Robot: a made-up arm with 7 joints. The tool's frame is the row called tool. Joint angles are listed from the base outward. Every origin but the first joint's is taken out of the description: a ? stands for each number. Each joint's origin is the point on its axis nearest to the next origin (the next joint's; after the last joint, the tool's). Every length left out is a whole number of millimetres.
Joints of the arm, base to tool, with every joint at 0 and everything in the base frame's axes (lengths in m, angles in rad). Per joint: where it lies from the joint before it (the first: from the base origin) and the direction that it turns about. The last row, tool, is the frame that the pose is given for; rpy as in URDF.
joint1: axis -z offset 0 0 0.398
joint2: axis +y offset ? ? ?
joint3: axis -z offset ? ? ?
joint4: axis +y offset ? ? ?
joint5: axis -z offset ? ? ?
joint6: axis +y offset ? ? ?
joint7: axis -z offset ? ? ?
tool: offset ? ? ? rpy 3.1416 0 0
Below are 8 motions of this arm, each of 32 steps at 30 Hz.
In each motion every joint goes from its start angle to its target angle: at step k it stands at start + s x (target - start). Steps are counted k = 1, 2, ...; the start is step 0. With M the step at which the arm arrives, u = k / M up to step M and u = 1 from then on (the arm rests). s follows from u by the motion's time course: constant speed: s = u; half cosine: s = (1 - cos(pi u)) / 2; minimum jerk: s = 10 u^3 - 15 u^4 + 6 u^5.
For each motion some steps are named. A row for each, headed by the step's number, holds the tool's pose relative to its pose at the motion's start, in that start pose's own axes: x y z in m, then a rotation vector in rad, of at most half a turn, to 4 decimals.
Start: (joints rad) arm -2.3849 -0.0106 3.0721 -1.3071 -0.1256 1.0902 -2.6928
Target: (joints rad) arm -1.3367 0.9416 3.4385 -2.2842 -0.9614 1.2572 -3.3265
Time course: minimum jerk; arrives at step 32
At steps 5, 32:
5: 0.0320 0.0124 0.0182 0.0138 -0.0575 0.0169
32: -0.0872 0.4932 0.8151 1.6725 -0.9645 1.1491

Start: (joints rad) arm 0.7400 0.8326 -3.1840 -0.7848 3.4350 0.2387 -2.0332
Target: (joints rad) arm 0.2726 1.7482 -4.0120 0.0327 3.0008 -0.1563 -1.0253
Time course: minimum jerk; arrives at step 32
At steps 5, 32:
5: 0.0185 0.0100 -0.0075 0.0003 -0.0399 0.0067
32: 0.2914 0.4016 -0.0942 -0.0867 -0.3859 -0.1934

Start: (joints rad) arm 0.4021 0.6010 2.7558 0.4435 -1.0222 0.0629 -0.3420
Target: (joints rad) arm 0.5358 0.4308 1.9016 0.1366 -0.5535 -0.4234 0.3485
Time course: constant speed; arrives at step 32
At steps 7, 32:
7: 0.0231 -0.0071 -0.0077 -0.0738 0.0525 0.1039
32: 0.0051 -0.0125 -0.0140 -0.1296 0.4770 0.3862

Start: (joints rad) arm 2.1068 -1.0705 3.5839 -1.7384 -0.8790 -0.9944 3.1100
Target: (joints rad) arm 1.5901 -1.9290 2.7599 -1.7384 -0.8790 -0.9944 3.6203
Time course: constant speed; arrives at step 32
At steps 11, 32:
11: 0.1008 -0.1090 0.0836 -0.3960 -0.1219 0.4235
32: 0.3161 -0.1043 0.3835 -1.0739 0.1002 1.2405

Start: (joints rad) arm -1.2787 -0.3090 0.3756 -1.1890 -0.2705 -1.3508 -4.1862
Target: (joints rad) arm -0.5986 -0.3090 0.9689 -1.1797 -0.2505 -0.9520 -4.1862
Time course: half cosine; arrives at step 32
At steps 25, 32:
25: -0.3439 0.3899 0.1931 -0.0818 0.8393 -0.8814
32: -0.3484 0.4551 0.2273 -0.0608 0.9592 -0.9784

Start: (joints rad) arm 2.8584 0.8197 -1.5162 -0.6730 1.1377 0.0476 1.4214
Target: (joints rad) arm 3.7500 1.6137 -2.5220 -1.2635 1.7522 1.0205 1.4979
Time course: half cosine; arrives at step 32
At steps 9, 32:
9: 0.2128 -0.0302 -0.0003 -0.1907 -0.3299 0.1185
32: 0.8611 0.0249 0.6452 -0.9430 -1.9259 -0.5967

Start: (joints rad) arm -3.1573 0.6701 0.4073 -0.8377 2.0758 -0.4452 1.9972
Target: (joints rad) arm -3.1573 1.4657 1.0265 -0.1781 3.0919 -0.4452 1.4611
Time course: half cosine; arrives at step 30
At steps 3, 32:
3: -0.0043 0.0248 -0.0031 0.0414 0.0164 0.0041
32: 0.0035 0.8310 0.4356 1.5471 0.1923 0.5685

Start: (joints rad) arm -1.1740 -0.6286 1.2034 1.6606 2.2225 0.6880 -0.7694
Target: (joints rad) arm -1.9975 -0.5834 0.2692 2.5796 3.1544 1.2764 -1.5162
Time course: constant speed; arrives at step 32
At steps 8, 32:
8: -0.1304 -0.1363 0.1484 -0.1541 0.4047 -0.0190
32: -0.0207 -0.1552 0.6762 -0.6461 1.9175 -0.7173

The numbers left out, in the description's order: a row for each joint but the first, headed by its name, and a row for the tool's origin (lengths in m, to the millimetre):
joint2: 0 -0.013 0
joint3: 0 0 0.388
joint4: 0 -0.017 0
joint5: 0 0 0.439
joint6: 0 0 0
joint7: 0 0 0.066
tool: 0 0 0

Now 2 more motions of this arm.
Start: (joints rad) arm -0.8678 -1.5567 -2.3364 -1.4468 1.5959 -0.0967 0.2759
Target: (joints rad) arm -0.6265 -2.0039 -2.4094 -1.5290 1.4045 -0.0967 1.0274
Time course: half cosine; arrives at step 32
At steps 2, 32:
2: -0.0011 -0.0020 0.0018 -0.0035 0.0006 0.0035
32: -0.0961 -0.1574 0.2221 -0.3719 0.1094 0.3693

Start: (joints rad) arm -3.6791 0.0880 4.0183 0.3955 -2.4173 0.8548 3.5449
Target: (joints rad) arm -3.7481 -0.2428 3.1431 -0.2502 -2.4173 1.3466 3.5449
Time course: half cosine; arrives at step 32
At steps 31, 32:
31: -0.1205 0.0405 -0.0519 1.1044 0.4153 -0.4027
32: -0.1203 0.0405 -0.0516 1.1072 0.4150 -0.4028

